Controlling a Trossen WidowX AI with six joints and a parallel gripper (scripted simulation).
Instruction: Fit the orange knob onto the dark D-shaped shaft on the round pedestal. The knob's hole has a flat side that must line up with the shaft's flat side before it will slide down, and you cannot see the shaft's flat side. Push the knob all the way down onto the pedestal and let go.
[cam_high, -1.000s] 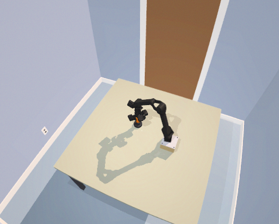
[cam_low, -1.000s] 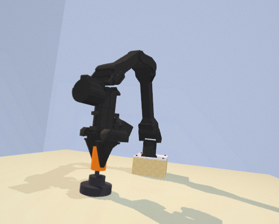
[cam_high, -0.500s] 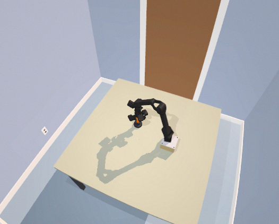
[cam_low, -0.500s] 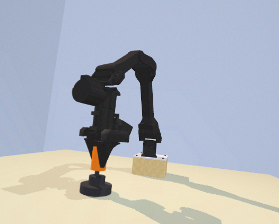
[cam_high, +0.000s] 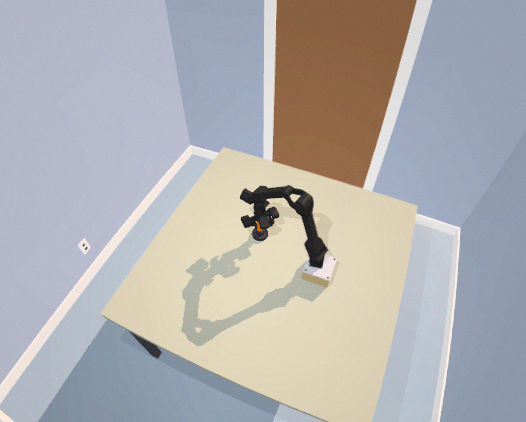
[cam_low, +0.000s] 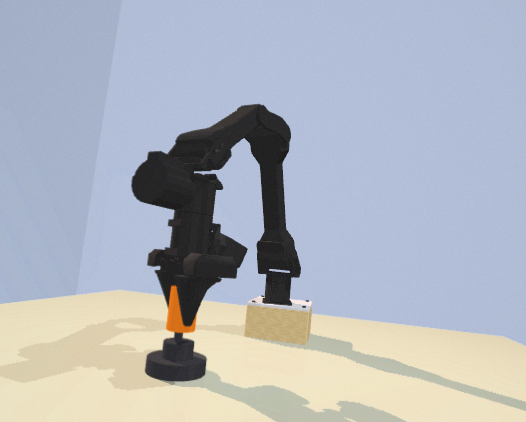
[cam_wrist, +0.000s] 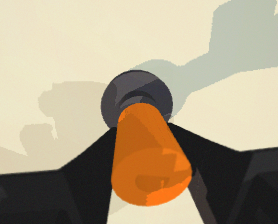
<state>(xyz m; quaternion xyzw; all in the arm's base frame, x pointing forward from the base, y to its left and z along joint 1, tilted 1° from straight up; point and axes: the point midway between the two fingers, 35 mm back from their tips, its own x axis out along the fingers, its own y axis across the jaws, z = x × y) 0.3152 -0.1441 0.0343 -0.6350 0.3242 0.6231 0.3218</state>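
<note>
The dark round pedestal lies 4 cm below my gripper tip. The rest, counted from my gripper tip: orange knob (2 cm above).
</note>
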